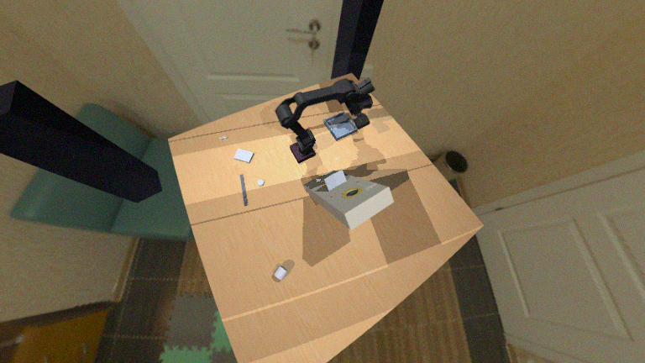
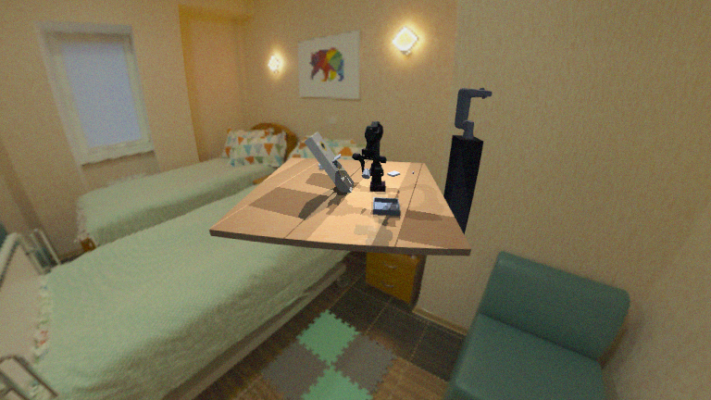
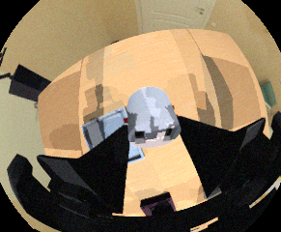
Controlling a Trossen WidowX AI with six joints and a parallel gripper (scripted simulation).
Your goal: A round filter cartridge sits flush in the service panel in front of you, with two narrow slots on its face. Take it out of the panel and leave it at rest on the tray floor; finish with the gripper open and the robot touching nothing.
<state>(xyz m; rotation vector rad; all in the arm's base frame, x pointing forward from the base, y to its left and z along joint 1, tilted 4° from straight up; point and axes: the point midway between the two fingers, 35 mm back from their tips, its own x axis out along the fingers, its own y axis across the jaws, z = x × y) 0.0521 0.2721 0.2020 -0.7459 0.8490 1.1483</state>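
My gripper tip is 120 mm past the dark blue tray and 200 mm above it. The rest, counted from my gripper tip: white card 210 mm behind, 580 mm to the right, 210 mm below; then round filter cartridge right at my gripper tip.
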